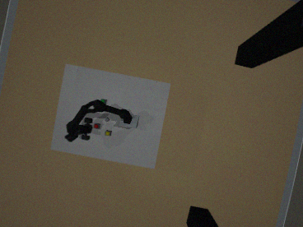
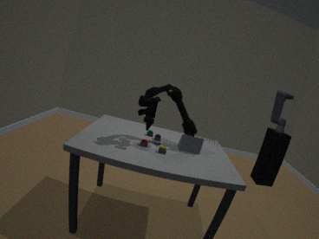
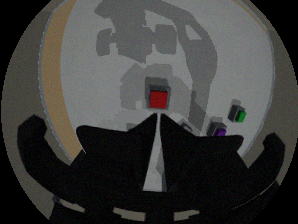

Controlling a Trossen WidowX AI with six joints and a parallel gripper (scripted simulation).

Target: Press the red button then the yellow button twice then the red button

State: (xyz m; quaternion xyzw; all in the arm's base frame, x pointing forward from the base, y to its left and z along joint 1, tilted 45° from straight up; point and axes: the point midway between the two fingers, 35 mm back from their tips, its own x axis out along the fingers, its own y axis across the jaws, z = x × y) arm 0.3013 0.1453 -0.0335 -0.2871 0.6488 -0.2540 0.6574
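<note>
Now: gripper tip 130 mm past the yellow button, 80 mm above it and 40 mm to the right of it. From my gripper tip the other things lie so: red button 80 mm below; green button 260 mm to the right, 80 mm below, 10 mm behind.
</note>
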